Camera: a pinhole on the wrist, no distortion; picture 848 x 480 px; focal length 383.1 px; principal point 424.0 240.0 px. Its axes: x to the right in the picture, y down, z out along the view. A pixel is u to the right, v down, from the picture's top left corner.
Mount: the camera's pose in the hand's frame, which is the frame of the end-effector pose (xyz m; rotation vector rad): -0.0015 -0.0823 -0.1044 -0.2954 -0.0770 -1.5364
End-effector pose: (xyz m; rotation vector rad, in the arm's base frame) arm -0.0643 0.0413 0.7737 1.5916 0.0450 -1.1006
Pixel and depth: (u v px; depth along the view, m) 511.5 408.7 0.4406
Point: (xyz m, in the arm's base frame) -0.1568 -0.3087 0.5770
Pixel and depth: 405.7 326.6 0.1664
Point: -0.0811 -0.0137 0.7135
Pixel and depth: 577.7 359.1 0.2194
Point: -0.1451 -0.0602 0.6317
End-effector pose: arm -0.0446 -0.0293 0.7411 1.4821 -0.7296 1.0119
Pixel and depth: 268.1 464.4 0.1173
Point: -0.0050 -0.0082 0.8095
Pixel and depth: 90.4 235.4 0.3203
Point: -0.2387 -0.2072 0.8850
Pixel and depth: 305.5 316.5 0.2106
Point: -0.0284 -0.1038 0.8150
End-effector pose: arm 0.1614 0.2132 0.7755 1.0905 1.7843 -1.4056
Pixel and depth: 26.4 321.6 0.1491
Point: 0.2318 0.2348 0.6905
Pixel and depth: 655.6 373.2 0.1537
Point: 0.0044 0.1618 0.7597
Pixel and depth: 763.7 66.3 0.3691
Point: -0.0746 -0.1806 0.9228
